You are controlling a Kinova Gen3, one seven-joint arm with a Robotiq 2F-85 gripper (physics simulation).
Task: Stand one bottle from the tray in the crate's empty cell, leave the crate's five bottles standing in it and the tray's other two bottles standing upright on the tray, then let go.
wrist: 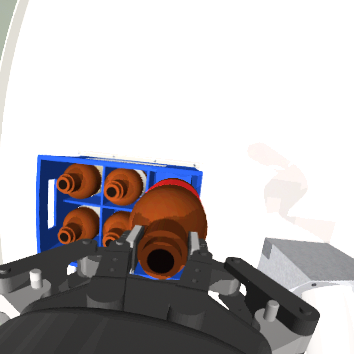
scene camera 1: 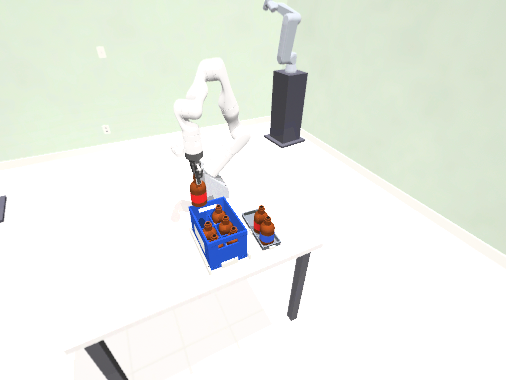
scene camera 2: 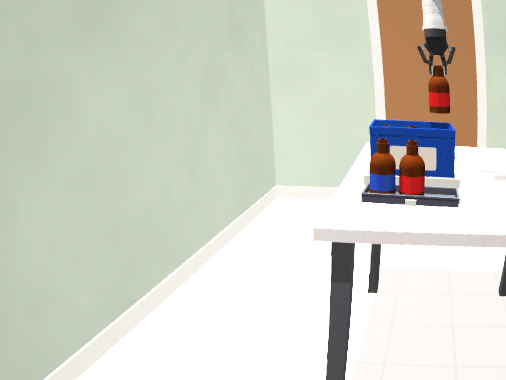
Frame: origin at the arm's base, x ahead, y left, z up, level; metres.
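Seen in the pictures: gripper, fingertip midpoint: [wrist: 164,239] [scene camera 1: 197,181] [scene camera 2: 438,76]; arm's base at its link origin: [wrist: 323,290] [scene camera 1: 209,172].
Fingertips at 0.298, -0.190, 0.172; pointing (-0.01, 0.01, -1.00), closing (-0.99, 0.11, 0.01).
Offsets run from my fingertips to a thing's top centre, as dx, dy, dz.
My gripper [scene camera 1: 199,181] [scene camera 2: 438,71] [wrist: 164,239] is shut on the neck of a brown bottle with a red label {-0.001, -0.002, +0.038} [scene camera 1: 198,193] [scene camera 2: 439,95] [wrist: 167,207]. The bottle hangs about upright, its base above the rim of the blue crate {+0.101, +0.033, -0.156} [scene camera 1: 241,250] [scene camera 2: 415,132] [wrist: 45,170], near the crate's robot-side end. Scene camera 1 shows five bottles in the crate; the wrist view shows four, and the held bottle covers part of the empty cell. On the tray {+0.129, +0.265, -0.305} [scene camera 1: 251,220] [scene camera 2: 435,200], a blue-label bottle {+0.214, +0.247, -0.171} [scene camera 1: 267,231] [scene camera 2: 382,167] and a red-label bottle {+0.131, +0.267, -0.171} [scene camera 1: 259,220] [scene camera 2: 412,170] stand upright.
The tray stands beside the crate on the white table [scene camera 1: 150,290] [scene camera 2: 410,237]. My arm's grey base [scene camera 1: 216,187] [wrist: 310,257] is behind the crate in scene camera 1. A second arm on a dark pedestal [scene camera 1: 288,107] stands farther back.
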